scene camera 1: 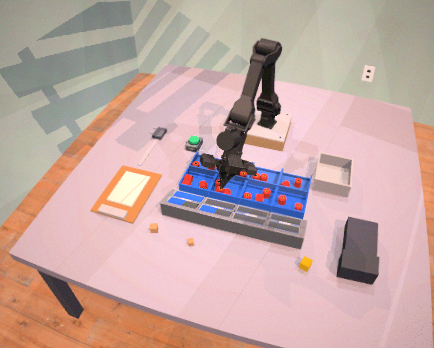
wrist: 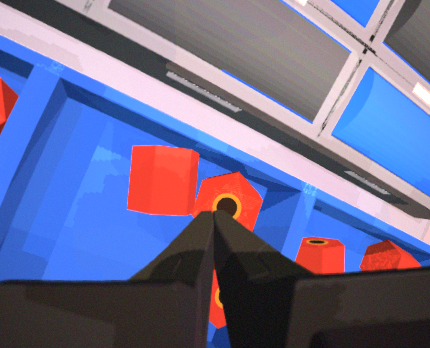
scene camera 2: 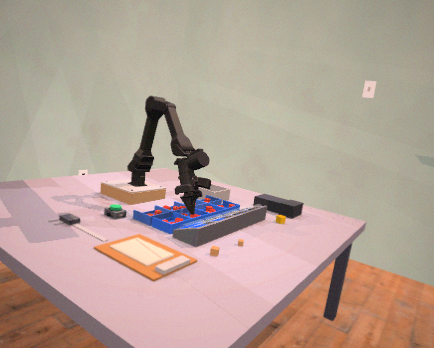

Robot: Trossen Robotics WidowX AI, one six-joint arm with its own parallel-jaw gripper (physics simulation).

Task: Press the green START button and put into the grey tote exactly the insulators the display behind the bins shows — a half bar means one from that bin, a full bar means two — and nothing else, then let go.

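My gripper is shut and empty, pointing down into a front-row compartment of the blue bins. In the wrist view its tips overlap an upright red insulator; whether they touch is unclear. A second red insulator lies on its side beside it, and another is partly hidden behind the fingers. The display shows blue bars in its left cells. The green START button stands left of the bins. The grey tote looks empty.
A black block and a yellow cube are on the right. Two small orange cubes lie before the display. An orange clipboard and a dark adapter lie on the left.
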